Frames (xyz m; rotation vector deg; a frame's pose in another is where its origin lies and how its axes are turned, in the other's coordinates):
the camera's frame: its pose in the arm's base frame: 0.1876 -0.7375 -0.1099 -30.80 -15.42 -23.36
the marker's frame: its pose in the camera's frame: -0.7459 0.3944 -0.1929 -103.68 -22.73 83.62
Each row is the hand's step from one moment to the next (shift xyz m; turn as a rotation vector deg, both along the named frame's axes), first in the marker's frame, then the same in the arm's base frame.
Working: the marker's frame: its pose in the arm's base frame: -0.2716 -0.3075 -0.7044 -134.69 14.90 62.90

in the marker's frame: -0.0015 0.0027 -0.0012 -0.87 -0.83 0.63
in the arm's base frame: -0.0012 -0.0030 0.0007 -0.66 1.00 0.64
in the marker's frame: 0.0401 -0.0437 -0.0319 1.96 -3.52 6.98
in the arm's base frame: 0.0637 0.0216 0.0032 -1.95 6.81 -3.85
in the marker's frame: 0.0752 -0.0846 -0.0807 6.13 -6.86 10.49
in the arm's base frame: 0.1342 0.0314 0.0181 -0.26 11.70 -7.60
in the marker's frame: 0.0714 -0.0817 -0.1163 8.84 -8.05 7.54
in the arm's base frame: 0.1539 0.0097 0.0388 3.89 11.25 -7.63
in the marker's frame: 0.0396 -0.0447 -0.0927 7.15 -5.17 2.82
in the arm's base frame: 0.1036 -0.0103 0.0363 4.78 6.20 -4.94
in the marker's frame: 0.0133 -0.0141 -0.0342 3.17 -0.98 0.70
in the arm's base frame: 0.0365 -0.0059 0.0135 1.98 1.35 -2.40
